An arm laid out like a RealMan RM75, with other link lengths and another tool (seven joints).
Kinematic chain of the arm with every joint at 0, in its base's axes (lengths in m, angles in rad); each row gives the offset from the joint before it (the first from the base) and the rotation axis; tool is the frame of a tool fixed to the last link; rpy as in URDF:
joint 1: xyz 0 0 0.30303 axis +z
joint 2: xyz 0 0 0 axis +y
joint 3: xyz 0 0 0.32 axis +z
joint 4: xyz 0 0 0 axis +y
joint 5: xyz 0 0 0.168 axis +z
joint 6: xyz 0 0 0 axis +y
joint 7: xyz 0 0 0.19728 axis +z
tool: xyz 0.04 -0.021 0.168 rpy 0 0.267 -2.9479
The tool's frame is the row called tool.
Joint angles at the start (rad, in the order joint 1, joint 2, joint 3, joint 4, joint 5, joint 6, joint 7):
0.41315, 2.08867, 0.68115, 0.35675, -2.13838, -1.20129, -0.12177
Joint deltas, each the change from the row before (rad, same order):
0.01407, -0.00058, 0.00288, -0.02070, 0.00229, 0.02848, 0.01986
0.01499, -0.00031, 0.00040, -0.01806, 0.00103, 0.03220, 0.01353
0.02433, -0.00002, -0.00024, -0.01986, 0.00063, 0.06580, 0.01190
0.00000, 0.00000, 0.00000, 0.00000, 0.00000, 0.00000, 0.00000
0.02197, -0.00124, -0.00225, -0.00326, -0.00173, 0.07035, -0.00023
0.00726, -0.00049, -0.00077, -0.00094, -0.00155, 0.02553, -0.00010
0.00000, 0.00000, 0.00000, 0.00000, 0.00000, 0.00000, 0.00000
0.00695, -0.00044, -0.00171, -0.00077, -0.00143, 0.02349, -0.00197
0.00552, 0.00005, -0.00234, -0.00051, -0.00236, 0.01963, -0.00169
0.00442, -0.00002, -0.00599, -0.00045, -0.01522, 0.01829, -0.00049
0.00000, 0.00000, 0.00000, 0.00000, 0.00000, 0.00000, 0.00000
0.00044, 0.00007, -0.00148, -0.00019, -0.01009, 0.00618, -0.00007
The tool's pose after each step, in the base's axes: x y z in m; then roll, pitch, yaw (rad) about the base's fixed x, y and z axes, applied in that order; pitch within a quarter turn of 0, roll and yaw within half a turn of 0. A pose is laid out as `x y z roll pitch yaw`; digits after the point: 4 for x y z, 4 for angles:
0.3036 0.5594 -0.0073 1.3585 -0.8773 -2.5763
0.3107 0.5635 -0.0145 1.3966 -0.8819 -2.6251
0.3222 0.5695 -0.0297 1.4735 -0.8850 -2.7197
0.3222 0.5695 -0.0297 1.4735 -0.8850 -2.7197
0.3300 0.5739 -0.0466 1.5569 -0.8820 -2.8120
0.3331 0.5750 -0.0528 1.5875 -0.8792 -2.8459
0.3331 0.5750 -0.0528 1.5875 -0.8792 -2.8459
0.3356 0.5758 -0.0586 1.6171 -0.8740 -2.8767
0.3374 0.5761 -0.0641 1.6439 -0.8689 -2.9031
0.3367 0.5748 -0.0728 1.6859 -0.8586 -2.9308
0.3367 0.5748 -0.0728 1.6859 -0.8586 -2.9308
0.3363 0.5738 -0.0765 1.7040 -0.8532 -2.9411

